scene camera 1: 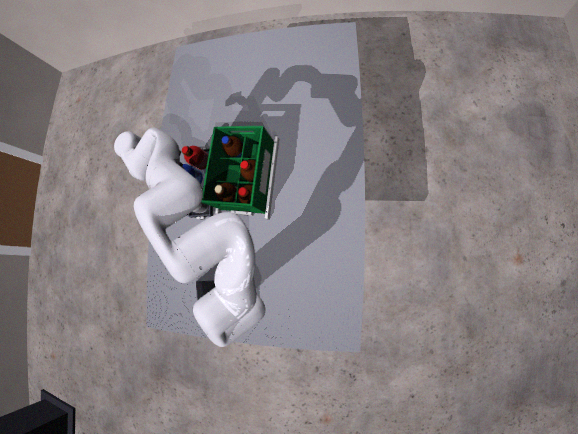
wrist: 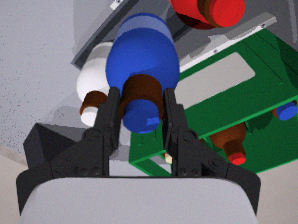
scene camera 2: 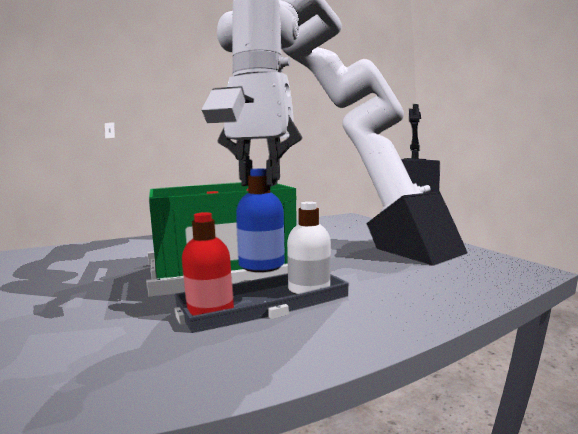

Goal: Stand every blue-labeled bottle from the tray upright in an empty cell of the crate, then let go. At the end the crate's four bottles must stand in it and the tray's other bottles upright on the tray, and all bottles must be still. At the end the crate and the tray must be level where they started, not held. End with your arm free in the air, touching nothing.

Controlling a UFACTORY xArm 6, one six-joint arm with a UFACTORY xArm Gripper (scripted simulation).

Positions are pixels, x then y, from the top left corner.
A green crate shows in scene camera 1, in the wrist view (241,83) and in scene camera 2. The same spot on the green crate: (scene camera 1: 258,145) is (scene camera 2: 181,187).
